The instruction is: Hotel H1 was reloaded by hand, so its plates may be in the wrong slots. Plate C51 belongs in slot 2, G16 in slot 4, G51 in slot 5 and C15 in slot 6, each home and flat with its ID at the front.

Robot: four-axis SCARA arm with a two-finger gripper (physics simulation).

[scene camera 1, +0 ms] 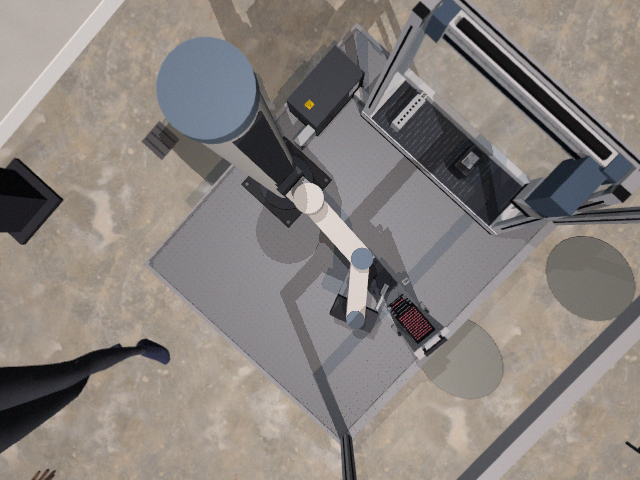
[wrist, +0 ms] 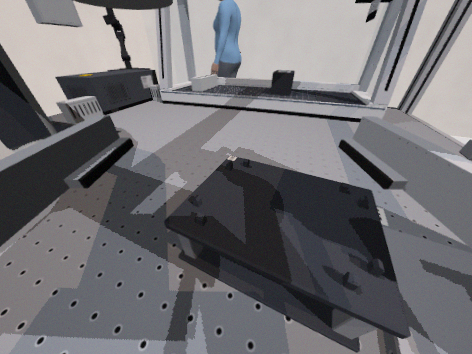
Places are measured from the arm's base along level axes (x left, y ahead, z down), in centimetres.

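Where they show: gripper, fingertip midpoint: [scene camera 1: 369, 276] [wrist: 236, 130].
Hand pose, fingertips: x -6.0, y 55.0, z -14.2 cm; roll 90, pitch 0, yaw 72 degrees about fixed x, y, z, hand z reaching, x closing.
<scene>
Things, the pixels of their top centre, and the offset from my fingertips. "spot": a spot on its surface instead.
- dark square platform, middle of its top: [wrist: 282, 196] [scene camera 1: 375, 278] dx +1.2, dy +3.8, dz +5.9 cm
- small white label, surface spot: [wrist: 382, 216] [scene camera 1: 406, 282] spot: dx +9.3, dy +17.4, dz +12.9 cm
- black rack with red rows, middle of its top: [scene camera 1: 415, 323] dx -0.9, dy +21.0, dz -15.5 cm
- small black block, surface spot: [wrist: 283, 82] spot: dx +57.5, dy -1.4, dz +3.8 cm
My gripper [wrist: 236, 130] is open and empty in the wrist view, one finger at each side. In the scene view the arm's end partly hides it. A dark square platform [scene camera 1: 382, 273] [wrist: 300, 200] lies ahead of and below the fingers. It has small pegs near its corners, a second dark layer beneath it and no plate on its top. A small white label [scene camera 1: 405, 281] [wrist: 382, 216] is beside its right edge, its text not readable. Whether this is part of hotel H1 I cannot tell. Plates C51, G16, G51 and C15 cannot be identified in either view.
A black rack with red rows [scene camera 1: 416, 322] stands near the bench edge, right of the platform. A framed enclosure [scene camera 1: 413, 167] [wrist: 270, 109] stands at the back, with a small black block [scene camera 1: 469, 160] [wrist: 283, 82] inside. A dark box [scene camera 1: 325, 90] [wrist: 107, 90] stands beside it. A person [wrist: 228, 40] is behind.
</scene>
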